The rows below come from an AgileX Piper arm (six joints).
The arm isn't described. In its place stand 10 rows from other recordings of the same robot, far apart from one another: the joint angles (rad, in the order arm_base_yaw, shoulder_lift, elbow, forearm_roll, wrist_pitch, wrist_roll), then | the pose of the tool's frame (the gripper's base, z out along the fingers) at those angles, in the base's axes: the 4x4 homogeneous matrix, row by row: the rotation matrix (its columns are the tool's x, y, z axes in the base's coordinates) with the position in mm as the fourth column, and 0 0 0 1 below.
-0.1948 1.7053 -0.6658 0.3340 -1.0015 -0.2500 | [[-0.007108 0.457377 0.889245 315.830], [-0.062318 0.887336 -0.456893 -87.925], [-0.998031 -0.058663 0.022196 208.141], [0 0 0 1]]
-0.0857 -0.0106 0.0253 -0.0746 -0.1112 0.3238 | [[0.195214 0.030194 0.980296 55.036], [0.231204 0.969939 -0.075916 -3.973], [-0.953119 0.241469 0.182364 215.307], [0 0 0 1]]
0.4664 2.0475 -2.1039 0.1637 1.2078 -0.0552 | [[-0.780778 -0.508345 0.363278 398.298], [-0.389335 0.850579 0.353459 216.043], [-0.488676 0.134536 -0.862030 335.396], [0 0 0 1]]
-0.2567 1.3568 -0.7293 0.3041 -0.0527 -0.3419 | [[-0.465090 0.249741 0.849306 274.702], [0.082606 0.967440 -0.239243 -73.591], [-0.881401 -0.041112 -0.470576 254.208], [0 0 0 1]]
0.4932 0.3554 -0.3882 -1.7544 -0.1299 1.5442 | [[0.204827 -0.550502 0.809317 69.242], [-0.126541 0.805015 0.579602 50.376], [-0.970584 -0.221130 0.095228 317.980], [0 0 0 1]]
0.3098 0.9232 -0.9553 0.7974 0.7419 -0.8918 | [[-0.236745 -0.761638 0.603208 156.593], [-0.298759 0.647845 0.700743 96.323], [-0.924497 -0.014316 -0.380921 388.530], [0 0 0 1]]
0.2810 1.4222 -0.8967 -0.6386 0.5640 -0.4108 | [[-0.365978 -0.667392 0.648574 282.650], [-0.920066 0.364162 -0.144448 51.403], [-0.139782 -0.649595 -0.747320 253.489], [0 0 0 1]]
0.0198 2.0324 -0.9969 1.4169 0.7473 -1.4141 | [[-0.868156 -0.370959 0.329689 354.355], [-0.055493 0.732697 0.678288 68.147], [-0.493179 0.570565 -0.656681 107.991], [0 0 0 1]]
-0.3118 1.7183 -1.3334 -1.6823 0.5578 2.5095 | [[0.391910 0.673198 0.627065 367.221], [0.519319 0.400742 -0.754794 -168.654], [-0.759417 0.621458 -0.192550 326.605], [0 0 0 1]]
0.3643 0.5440 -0.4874 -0.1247 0.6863 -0.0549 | [[-0.515577 -0.378834 0.768547 96.390], [-0.357691 0.910218 0.208712 29.080], [-0.778613 -0.167295 -0.604793 276.813], [0 0 0 1]]
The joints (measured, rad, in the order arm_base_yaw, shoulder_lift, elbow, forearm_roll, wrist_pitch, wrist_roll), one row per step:
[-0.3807, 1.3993, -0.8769, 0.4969, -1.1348, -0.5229]
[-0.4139, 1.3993, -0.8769, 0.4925, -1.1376, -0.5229]
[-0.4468, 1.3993, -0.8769, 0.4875, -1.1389, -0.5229]
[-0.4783, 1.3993, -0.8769, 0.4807, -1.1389, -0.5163]
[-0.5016, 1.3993, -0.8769, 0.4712, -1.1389, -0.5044]
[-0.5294, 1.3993, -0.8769, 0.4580, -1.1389, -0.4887]
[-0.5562, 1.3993, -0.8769, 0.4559, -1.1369, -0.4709]
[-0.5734, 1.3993, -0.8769, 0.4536, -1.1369, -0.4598]
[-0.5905, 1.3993, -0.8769, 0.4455, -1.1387, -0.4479]
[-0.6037, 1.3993, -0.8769, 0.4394, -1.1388, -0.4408]
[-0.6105, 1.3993, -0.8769, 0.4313, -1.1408, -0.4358]
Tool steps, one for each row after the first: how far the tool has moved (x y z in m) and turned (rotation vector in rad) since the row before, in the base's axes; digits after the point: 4 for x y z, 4 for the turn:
[-0.0049, -0.0081, 0.0003, -0.0051, -0.0005, -0.0326]
[-0.0050, -0.0079, 0.0003, -0.0048, 0.0010, -0.0313]
[-0.0049, -0.0073, 0.0002, -0.0025, -0.0019, -0.0250]
[-0.0035, -0.0050, 0.0003, -0.0024, -0.0043, -0.0127]
[-0.0042, -0.0058, 0.0004, -0.0037, -0.0052, -0.0134]
[-0.0047, -0.0061, -0.0001, 0.0070, -0.0104, -0.0151]
[-0.0031, -0.0038, 0.0001, 0.0027, -0.0069, -0.0100]
[-0.0029, -0.0034, 0.0004, -0.0027, -0.0058, -0.0077]
[-0.0022, -0.0026, 0.0002, -0.0019, -0.0021, -0.0066]
[-0.0010, -0.0010, 0.0004, -0.0055, -0.0007, -0.0013]

